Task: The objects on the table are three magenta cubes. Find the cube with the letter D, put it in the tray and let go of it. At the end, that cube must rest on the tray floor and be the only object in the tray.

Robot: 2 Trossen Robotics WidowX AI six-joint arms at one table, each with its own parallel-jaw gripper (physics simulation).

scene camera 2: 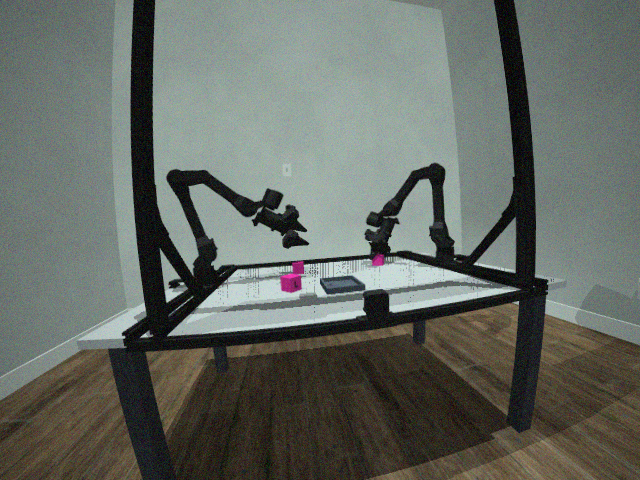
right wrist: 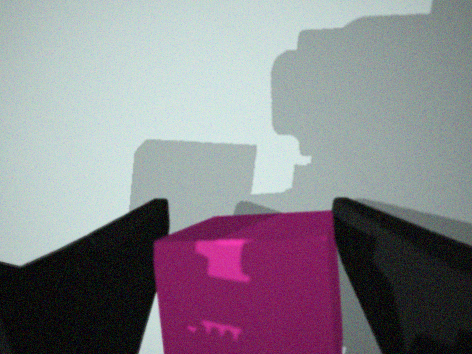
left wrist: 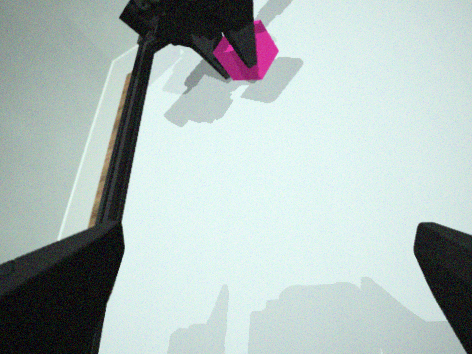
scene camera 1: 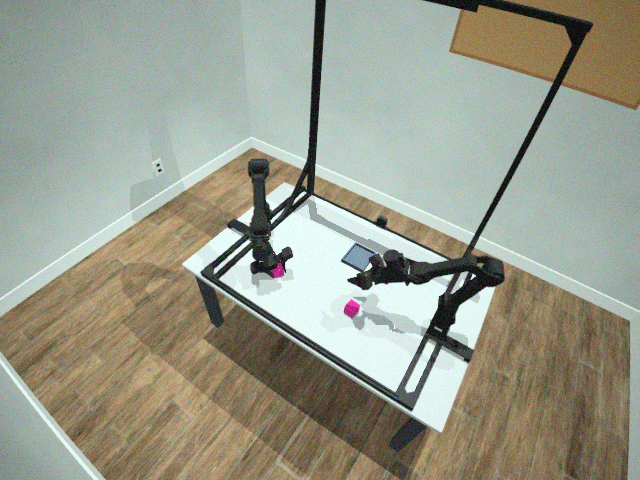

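My right gripper is shut on a magenta cube at table level, near the right arm's base. The cube's face shows pale marks that I cannot read. My left gripper is open and empty, hanging in the air beside the dark tray. The tray is empty. A second magenta cube lies on the table in front of the tray. A third cube lies behind it; the left arm hides this cube in scene camera 1.
The white table carries a black frame with tall uprights at its edges. A small black camera block sits on the front rail. Both arm bases stand at opposite table ends.
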